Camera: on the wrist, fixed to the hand. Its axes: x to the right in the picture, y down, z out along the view.
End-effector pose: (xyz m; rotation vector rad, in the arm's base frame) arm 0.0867 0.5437 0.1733 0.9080 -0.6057 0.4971
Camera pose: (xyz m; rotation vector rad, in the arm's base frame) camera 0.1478 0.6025 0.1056 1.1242 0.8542 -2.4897
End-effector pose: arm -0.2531 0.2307 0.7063 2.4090 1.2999 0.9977
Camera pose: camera -0.3449 0.2524 0.7597 -0.9605 2.1144 -0.7675
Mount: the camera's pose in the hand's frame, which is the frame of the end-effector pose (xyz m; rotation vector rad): 0.0075 -0.0463 -0.0978 -0.2669 0.5493 3.0723
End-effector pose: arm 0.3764 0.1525 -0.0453 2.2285 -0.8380 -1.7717
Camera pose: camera 0.4839 0.1668 -0.0460 -0.3916 -1.4923 0.4230
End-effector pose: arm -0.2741 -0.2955 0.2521 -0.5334 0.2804 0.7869
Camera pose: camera -0.2393 -0.3720 0.1836 0.0261 -0.9403 -2.0912
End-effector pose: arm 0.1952 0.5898 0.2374 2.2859 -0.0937 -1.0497
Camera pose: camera 0.2611 0.6741 0.2551 0.0310 -1.8623 1.0976
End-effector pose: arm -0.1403 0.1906 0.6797 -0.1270 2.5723 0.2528
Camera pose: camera -0.1903 0.1249 0.7500 -2.4286 -0.2451 -0.9244
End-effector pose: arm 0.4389 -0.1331 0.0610 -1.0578 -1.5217 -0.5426
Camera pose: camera 0.4519 -0.2327 0.1020 -1.7099 1.4787 1.1198
